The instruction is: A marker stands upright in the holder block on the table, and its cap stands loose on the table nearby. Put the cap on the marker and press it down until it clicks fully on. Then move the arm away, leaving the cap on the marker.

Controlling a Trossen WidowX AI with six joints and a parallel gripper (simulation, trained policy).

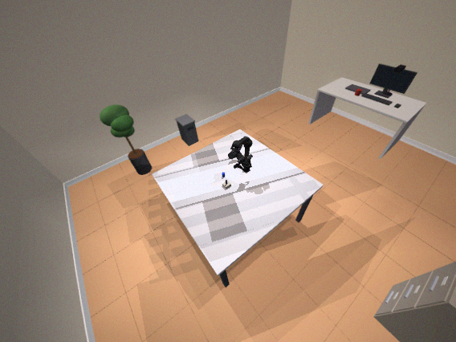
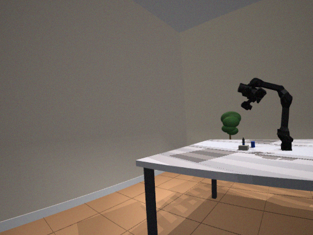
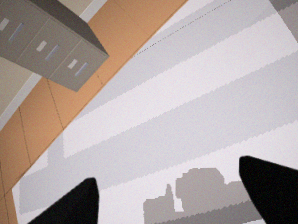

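Now: the blue cap 70 mm ahead of my gripper tip, 320 mm to the right of it and 290 mm below it. From my gripper tip the other things lie so: holder block (120 mm ahead, 190 mm to the right, 300 mm below).
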